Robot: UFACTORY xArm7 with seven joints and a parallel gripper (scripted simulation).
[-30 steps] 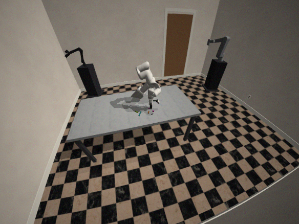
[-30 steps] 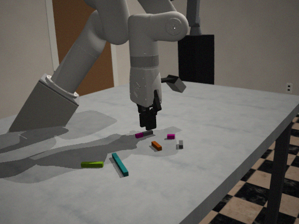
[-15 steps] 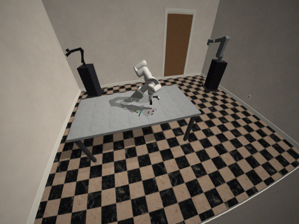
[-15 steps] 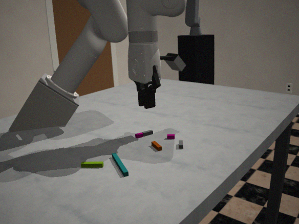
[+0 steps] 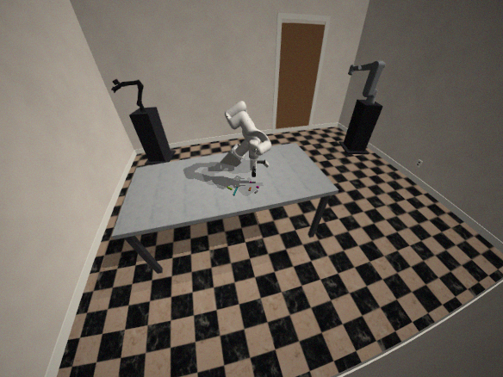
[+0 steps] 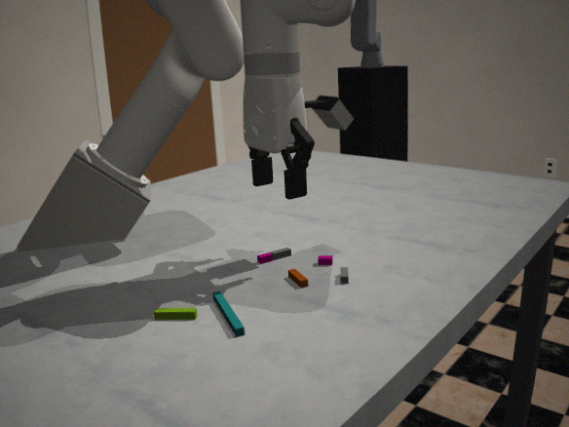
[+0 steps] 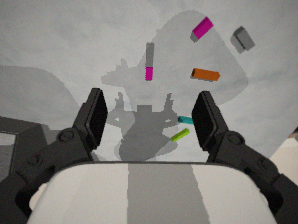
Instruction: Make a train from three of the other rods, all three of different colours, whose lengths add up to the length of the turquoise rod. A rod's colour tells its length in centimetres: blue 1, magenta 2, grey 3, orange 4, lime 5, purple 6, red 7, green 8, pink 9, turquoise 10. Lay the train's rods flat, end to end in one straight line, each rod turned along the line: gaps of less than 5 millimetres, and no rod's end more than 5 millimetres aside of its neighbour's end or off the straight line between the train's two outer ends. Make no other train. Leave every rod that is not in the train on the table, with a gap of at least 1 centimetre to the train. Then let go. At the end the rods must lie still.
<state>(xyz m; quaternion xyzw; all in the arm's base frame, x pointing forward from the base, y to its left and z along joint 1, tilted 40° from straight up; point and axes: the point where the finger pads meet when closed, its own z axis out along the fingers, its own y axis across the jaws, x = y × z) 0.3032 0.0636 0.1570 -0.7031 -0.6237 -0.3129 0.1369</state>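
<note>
Now: the lime rod 20 cm to the right of my hand, 11 cm below it and 8 cm ahead of it. From my hand the other things lie so: turquoise rod: 15 cm to the right, 11 cm below, 11 cm ahead; then orange rod: 11 cm below, 9 cm ahead, 3 cm to the right.
</note>
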